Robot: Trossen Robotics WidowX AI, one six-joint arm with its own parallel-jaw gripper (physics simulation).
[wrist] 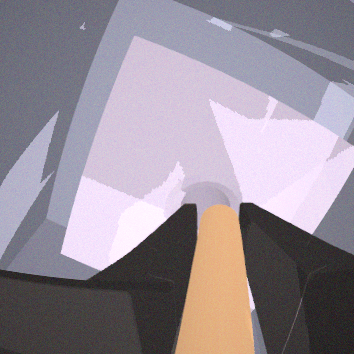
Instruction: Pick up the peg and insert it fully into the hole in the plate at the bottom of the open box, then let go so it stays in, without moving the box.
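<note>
A box and a plate appear in the picture, and the gripper can be seen there with them.
</note>
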